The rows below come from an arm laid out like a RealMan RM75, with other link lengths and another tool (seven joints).
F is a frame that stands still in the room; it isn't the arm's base.
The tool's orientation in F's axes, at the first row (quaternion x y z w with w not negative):
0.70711 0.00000 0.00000 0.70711
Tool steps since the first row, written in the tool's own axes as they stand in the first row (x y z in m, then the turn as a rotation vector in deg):
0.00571 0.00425 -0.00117 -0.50 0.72 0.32
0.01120 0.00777 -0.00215 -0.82 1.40 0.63
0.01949 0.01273 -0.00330 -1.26 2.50 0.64
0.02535 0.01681 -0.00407 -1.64 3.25 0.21
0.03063 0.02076 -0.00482 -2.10 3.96 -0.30
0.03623 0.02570 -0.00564 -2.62 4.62 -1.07
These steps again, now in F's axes. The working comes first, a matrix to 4 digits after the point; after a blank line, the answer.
The tool's axes in the first row as the columns of a matrix, in F's axes (used below as rounded here):
1.0000 0.0000 0.0000
0.0000 0.0000 -1.0000
0.0000 1.0000 0.0000

0.00571 0.00117 0.00425 -0.50 -0.32 0.72
0.01120 0.00215 0.00777 -0.82 -0.63 1.40
0.01949 0.00330 0.01273 -1.26 -0.64 2.50
0.02535 0.00407 0.01681 -1.64 -0.21 3.25
0.03063 0.00482 0.02076 -2.10 0.30 3.96
0.03623 0.00564 0.02570 -2.62 1.07 4.62

